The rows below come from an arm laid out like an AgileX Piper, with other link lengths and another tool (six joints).
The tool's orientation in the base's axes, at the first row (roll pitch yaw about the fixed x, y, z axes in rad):
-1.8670 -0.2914 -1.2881
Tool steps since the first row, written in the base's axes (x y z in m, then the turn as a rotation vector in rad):
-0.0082 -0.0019 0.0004 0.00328 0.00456 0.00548
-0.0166 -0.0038 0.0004 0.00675 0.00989 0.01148
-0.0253 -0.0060 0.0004 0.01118 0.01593 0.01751
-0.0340 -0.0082 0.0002 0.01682 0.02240 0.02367
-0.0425 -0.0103 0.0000 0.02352 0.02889 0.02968
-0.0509 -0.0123 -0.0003 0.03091 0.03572 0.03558
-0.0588 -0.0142 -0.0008 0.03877 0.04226 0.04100
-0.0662 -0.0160 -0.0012 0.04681 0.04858 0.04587
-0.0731 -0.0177 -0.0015 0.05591 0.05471 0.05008
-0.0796 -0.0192 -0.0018 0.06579 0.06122 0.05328
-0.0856 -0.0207 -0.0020 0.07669 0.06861 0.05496
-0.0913 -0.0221 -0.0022 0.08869 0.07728 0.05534
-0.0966 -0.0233 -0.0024 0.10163 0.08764 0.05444
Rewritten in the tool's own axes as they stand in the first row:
-0.0003 0.0020 -0.0082 -0.00174 -0.00726 0.00241
-0.0008 0.0043 -0.0165 -0.00400 -0.01531 0.00499
-0.0011 0.0069 -0.0251 -0.00664 -0.02382 0.00860
-0.0015 0.0096 -0.0336 -0.00931 -0.03284 0.01340
-0.0019 0.0122 -0.0419 -0.01176 -0.04196 0.01924
-0.0024 0.0149 -0.0501 -0.01438 -0.05122 0.02582
-0.0029 0.0176 -0.0578 -0.01673 -0.06005 0.03293
-0.0033 0.0201 -0.0650 -0.01900 -0.06833 0.04031
-0.0037 0.0224 -0.0717 -0.02100 -0.07616 0.04885
-0.0041 0.0245 -0.0780 -0.02343 -0.08335 0.05847
-0.0044 0.0264 -0.0839 -0.02683 -0.08966 0.06965
-0.0047 0.0282 -0.0895 -0.03149 -0.09545 0.08246
-0.0051 0.0299 -0.0947 -0.03782 -0.10083 0.09683

